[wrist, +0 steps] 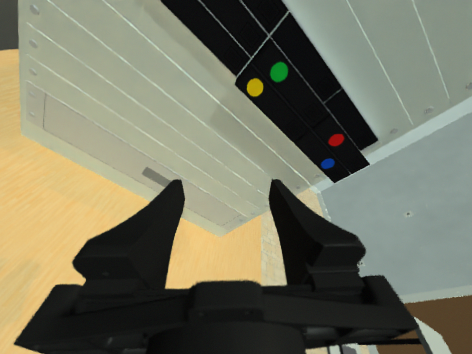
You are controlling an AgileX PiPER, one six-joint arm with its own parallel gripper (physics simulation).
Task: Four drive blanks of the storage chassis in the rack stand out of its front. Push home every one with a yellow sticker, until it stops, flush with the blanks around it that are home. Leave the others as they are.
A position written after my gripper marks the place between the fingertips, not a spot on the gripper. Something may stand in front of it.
In view: my gripper (227, 189) and a red-stickered blank (328, 130).
